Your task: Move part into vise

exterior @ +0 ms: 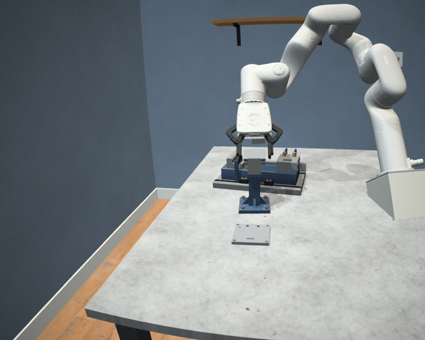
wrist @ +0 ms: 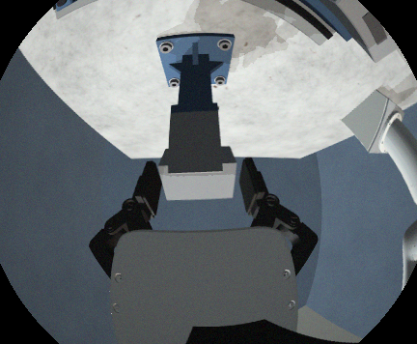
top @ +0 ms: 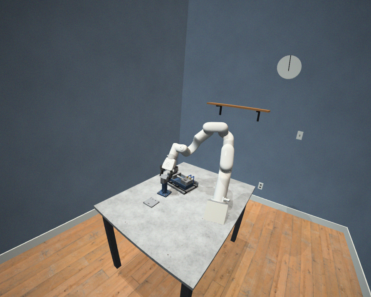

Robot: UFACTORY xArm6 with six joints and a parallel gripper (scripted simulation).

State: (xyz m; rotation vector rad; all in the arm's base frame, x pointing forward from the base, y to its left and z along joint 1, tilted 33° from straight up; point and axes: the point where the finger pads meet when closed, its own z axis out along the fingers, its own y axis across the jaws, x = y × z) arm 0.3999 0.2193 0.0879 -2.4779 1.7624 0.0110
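My gripper is now 1 cm to the right of the part and 1 cm above it. Also, from my hand: cylinder rod (19 cm to the right, 9 cm below, 1 cm ahead); work stop post (12 cm to the right, 10 cm below, 9 cm ahead); work stop (15 cm to the right, 9 cm ahead, 7 cm below).
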